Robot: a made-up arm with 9 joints. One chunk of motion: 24 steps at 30 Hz.
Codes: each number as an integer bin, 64 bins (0 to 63) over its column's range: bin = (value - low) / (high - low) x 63, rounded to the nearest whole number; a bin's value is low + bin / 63 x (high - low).
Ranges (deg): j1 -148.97..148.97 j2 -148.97..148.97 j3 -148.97..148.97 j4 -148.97..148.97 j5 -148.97..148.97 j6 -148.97..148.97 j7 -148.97..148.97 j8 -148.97..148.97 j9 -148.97..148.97
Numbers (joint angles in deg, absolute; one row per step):
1: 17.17 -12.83 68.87 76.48 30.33 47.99 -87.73 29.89 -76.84
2: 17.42 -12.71 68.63 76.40 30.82 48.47 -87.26 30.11 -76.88
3: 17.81 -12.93 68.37 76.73 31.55 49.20 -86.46 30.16 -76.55
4: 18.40 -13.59 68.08 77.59 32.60 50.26 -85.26 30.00 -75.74
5: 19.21 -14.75 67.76 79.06 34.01 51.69 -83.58 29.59 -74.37
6: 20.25 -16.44 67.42 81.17 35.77 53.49 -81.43 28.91 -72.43
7: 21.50 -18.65 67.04 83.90 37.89 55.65 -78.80 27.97 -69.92
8: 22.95 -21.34 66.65 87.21 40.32 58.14 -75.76 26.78 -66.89
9: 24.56 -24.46 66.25 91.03 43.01 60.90 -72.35 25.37 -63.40
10: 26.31 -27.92 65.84 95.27 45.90 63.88 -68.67 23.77 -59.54
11: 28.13 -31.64 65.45 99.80 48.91 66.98 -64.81 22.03 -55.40
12: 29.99 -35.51 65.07 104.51 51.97 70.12 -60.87 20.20 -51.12
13: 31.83 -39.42 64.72 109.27 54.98 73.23 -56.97 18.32 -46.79
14: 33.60 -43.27 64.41 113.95 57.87 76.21 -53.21 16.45 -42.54
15: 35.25 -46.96 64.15 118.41 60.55 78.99 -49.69 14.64 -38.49
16: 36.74 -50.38 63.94 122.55 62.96 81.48 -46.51 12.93 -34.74
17: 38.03 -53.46 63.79 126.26 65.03 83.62 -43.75 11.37 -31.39
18: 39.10 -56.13 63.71 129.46 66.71 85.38 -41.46 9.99 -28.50
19: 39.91 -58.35 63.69 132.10 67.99 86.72 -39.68 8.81 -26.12
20: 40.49 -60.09 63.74 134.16 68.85 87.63 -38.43 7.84 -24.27
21: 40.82 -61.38 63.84 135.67 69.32 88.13 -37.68 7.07 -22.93
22: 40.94 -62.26 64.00 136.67 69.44 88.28 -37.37 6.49 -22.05
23: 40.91 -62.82 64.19 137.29 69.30 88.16 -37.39 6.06 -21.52
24: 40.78 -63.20 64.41 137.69 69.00 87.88 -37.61 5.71 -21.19
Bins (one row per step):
1: 35 29 46 48 38 42 13 38 15
2: 35 29 46 48 38 42 13 38 15
3: 35 29 46 48 38 42 13 38 15
4: 35 29 46 48 38 42 13 38 15
5: 36 28 46 48 39 42 14 38 16
6: 36 28 46 49 39 43 14 38 16
7: 36 28 46 49 40 43 15 37 17
8: 36 27 46 50 40 44 15 37 17
9: 37 26 46 51 41 44 16 37 18
10: 37 26 45 52 41 45 17 37 19
11: 37 25 45 53 42 46 18 36 20
12: 38 24 45 54 42 46 19 36 21
13: 38 23 45 55 43 47 19 35 22
14: 39 22 45 56 44 48 20 35 23
15: 39 22 45 57 44 48 21 35 23
16: 39 21 45 57 45 49 22 34 24
17: 40 20 45 58 45 49 22 34 25
18: 40 20 45 59 46 50 23 34 25
19: 40 19 45 59 46 50 23 33 26
20: 40 19 45 60 46 50 23 33 26
21: 40 19 45 60 46 50 24 33 27
22: 40 18 45 60 46 50 24 33 27
23: 40 18 45 61 46 50 24 33 27
24: 40 18 45 61 46 50 24 33 27

